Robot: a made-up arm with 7 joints. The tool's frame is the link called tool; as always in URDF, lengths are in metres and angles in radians. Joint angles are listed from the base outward.
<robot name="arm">
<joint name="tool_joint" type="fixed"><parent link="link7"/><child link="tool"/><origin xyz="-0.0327 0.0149 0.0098" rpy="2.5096 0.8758 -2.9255"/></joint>
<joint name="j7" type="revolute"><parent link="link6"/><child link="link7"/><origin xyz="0.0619 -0.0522 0.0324" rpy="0 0 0"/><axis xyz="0.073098 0.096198 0.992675"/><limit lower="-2.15" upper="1.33"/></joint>
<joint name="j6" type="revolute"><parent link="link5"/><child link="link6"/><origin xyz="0.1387 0.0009 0.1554" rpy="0 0 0"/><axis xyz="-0.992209 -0.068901 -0.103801"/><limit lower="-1.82" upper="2.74"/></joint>
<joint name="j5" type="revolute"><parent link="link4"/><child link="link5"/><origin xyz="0.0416 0.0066 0.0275" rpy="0 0 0"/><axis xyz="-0.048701 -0.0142 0.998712"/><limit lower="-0.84" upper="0.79"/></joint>
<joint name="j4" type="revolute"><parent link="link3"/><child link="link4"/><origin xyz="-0.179 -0.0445 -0.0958" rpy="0 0 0"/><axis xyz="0 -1 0"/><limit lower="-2.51" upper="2.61"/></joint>
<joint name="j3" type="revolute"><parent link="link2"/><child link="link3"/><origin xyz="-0.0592 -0.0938 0.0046" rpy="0 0 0"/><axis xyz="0 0 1"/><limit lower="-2.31" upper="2.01"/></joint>
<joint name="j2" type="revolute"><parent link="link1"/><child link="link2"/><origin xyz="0.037 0.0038 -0.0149" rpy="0 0 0"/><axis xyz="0 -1 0"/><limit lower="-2.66" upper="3.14"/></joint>
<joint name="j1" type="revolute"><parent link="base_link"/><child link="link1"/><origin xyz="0.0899 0.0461 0.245" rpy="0 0 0"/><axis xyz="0 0 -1"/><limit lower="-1.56" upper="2.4"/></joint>
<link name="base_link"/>
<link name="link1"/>
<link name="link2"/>
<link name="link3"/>
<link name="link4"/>
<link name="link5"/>
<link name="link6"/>
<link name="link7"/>
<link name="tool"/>
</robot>
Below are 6 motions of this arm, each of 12 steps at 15 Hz.
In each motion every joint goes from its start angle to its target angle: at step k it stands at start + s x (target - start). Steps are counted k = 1, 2, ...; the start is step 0. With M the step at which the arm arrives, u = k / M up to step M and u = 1 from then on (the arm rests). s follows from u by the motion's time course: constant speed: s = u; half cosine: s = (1 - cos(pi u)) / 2; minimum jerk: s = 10 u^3 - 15 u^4 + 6 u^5.
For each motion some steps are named. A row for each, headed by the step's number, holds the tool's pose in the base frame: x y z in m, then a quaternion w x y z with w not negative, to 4 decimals.
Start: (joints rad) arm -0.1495 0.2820 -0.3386 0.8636 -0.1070 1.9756 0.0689
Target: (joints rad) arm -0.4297 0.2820 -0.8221 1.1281 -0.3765 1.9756 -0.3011
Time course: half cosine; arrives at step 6
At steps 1, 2, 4, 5, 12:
1: -0.1651 -0.0174 0.3549 0.3858 0.1054 0.6412 -0.6549
2: -0.1712 -0.0195 0.3522 0.3928 0.1618 0.6222 -0.6576
4: -0.1892 -0.0188 0.3422 0.3933 0.3093 0.5558 -0.6639
5: -0.1960 -0.0159 0.3377 0.3870 0.3599 0.5266 -0.6659
12: -0.1985 -0.0145 0.3359 0.3839 0.3778 0.5153 -0.6666

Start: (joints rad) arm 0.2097 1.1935 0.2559 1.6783 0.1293 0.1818 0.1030
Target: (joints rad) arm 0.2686 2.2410 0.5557 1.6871 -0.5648 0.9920 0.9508
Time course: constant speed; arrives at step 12
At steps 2, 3, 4, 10, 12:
2: -0.1088 -0.2012 -0.2009 0.7967 -0.4036 -0.2541 -0.3713
3: -0.0735 -0.2279 -0.2100 0.7896 -0.3848 -0.2742 -0.3914
4: -0.0378 -0.2546 -0.2146 0.7831 -0.3671 -0.2912 -0.4089
10: 0.1526 -0.4046 -0.1527 0.7516 -0.3041 -0.3388 -0.4773
12: 0.1959 -0.4474 -0.1042 0.7406 -0.3040 -0.3368 -0.4955

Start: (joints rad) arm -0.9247 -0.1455 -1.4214 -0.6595 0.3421 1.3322 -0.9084
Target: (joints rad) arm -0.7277 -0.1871 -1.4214 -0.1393 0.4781 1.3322 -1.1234
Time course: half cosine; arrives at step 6
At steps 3, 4, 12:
3: 0.2606 -0.0213 0.2533 0.3398 -0.1437 0.7890 -0.4913
4: 0.2496 -0.0083 0.2865 0.3910 -0.1218 0.7387 -0.5353
12: 0.2369 0.0087 0.3168 0.4376 -0.1037 0.6820 -0.5767

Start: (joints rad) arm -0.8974 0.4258 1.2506 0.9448 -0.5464 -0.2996 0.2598
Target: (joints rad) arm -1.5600 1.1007 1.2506 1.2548 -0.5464 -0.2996 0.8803
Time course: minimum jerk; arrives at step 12
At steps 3, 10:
3: 0.4092 -0.1881 0.3776 0.1592 -0.6313 -0.2133 0.7284
10: 0.5451 -0.0214 0.3076 0.1295 -0.4344 -0.8011 0.3910

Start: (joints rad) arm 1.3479 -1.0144 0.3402 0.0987 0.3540 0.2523 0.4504
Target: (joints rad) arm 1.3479 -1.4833 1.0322 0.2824 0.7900 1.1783 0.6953
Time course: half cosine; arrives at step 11
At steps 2, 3, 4, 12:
2: 0.0295 -0.1296 0.3684 0.2592 -0.0084 0.7534 0.6043
3: 0.0362 -0.1338 0.3766 0.2542 -0.0711 0.7483 0.6086
4: 0.0418 -0.1395 0.3881 0.2536 -0.1494 0.7387 0.6064
12: -0.0055 -0.1946 0.4476 0.3619 -0.4881 0.6660 0.4328

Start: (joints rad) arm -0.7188 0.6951 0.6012 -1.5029 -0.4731 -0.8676 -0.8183
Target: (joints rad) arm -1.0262 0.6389 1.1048 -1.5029 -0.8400 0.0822 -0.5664
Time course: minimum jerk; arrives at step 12
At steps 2, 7, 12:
2: 0.4178 0.0617 0.0556 0.2018 -0.0485 0.9695 0.1302
7: 0.3888 0.1633 0.1107 0.3516 -0.4243 0.8289 -0.0957
12: 0.3469 0.2157 0.1307 0.4231 -0.5660 0.6709 -0.2250

